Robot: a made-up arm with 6 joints.
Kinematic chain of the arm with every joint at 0, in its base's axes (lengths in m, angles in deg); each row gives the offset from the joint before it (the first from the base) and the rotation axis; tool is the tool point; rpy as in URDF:
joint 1: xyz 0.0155 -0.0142 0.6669 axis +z
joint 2: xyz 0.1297 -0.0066 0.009 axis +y
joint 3: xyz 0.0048 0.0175 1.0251 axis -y
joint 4: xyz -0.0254 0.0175 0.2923 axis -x
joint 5: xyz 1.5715 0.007 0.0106 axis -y
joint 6: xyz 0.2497 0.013 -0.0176 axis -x
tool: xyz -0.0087 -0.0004 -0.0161 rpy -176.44 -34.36 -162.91
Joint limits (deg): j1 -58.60..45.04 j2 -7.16..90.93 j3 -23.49..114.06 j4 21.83..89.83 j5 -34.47..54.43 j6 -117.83..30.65
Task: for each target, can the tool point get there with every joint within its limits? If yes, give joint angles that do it. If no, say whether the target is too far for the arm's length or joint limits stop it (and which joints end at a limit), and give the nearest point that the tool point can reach.
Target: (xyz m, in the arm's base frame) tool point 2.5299 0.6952 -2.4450
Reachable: no: too far | nearest point 1.8714 0.5094 -0.9899 | short by 1.608 m
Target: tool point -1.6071 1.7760 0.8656
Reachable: no: joint limits stop it (at a limit: joint 2, joint 3, joint 4, joint 5, joint 6) | nearest point -0.8422 0.9321 2.9016 | short by 2.333 m
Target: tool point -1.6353 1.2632 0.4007
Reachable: no: joint limits stop it (at a limit: joint 1, joint 2, joint 3, joint 4, joint 5, joint 6) | nearest point 0.3405 0.6354 -0.9956 | short by 2.499 m
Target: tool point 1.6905 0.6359 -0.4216
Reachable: yes | joints 21.91 60.00 -11.29 51.83 -15.10 -20.74
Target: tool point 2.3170 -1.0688 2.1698
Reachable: yes | joints -26.69 52.81 72.49 53.24 13.82 -94.33
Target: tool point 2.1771 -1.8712 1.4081
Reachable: yes | joints -42.11 65.53 66.29 50.79 11.88 -42.37
